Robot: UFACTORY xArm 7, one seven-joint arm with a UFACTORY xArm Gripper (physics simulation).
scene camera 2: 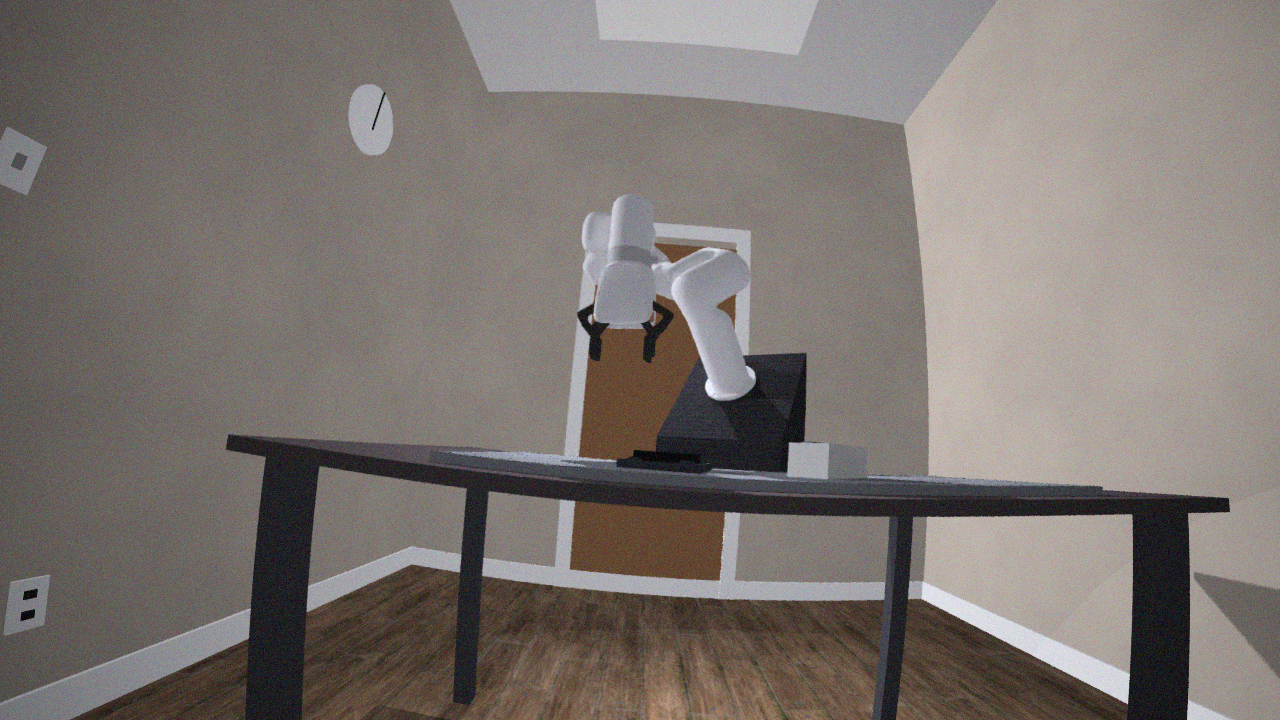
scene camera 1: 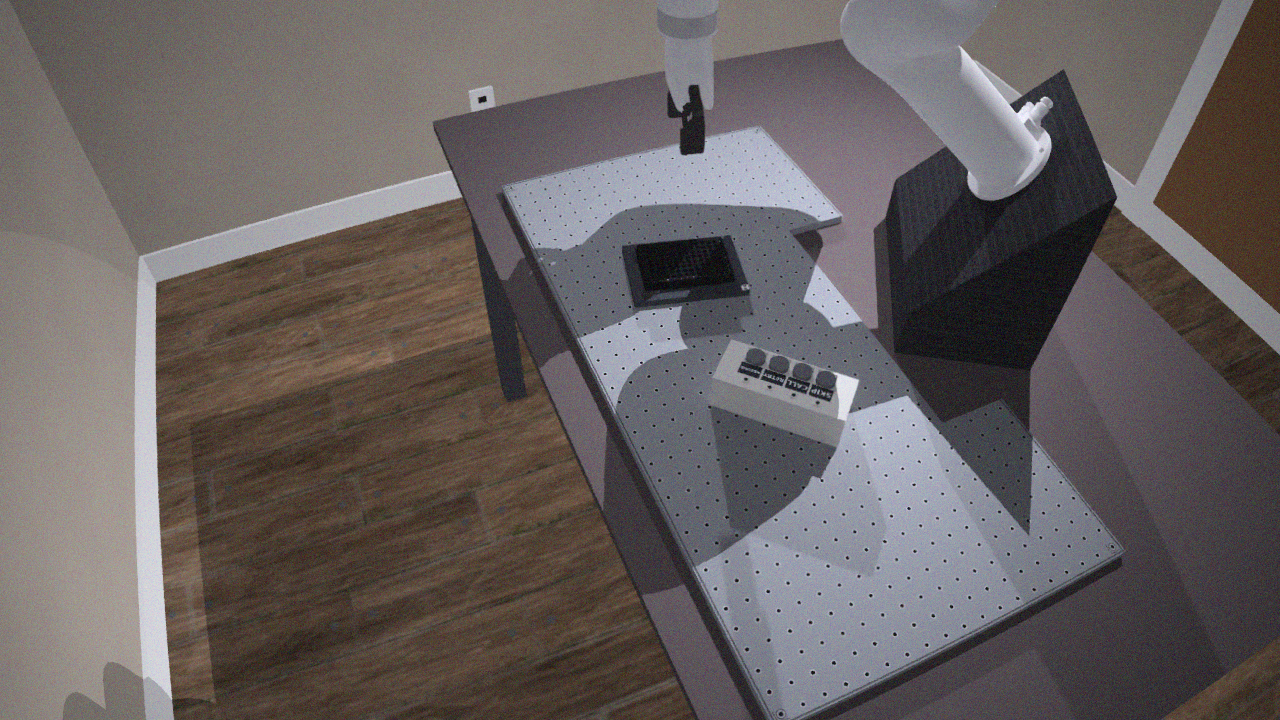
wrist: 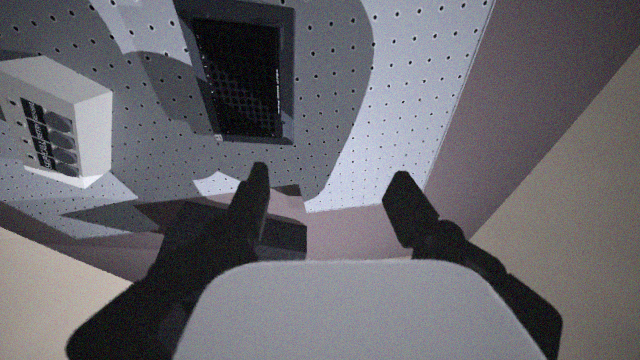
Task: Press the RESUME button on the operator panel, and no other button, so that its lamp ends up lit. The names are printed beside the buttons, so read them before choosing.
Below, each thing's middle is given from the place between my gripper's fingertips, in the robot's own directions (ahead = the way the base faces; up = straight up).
The dark tray [scene camera 1: 697, 262] lies 15 cm below my hand, 8 cm to the left of it and 5 cm ahead of it. The rest, counted from my hand: operator panel [scene camera 1: 802, 407]: 34 cm to the left, 14 cm below, 10 cm ahead.
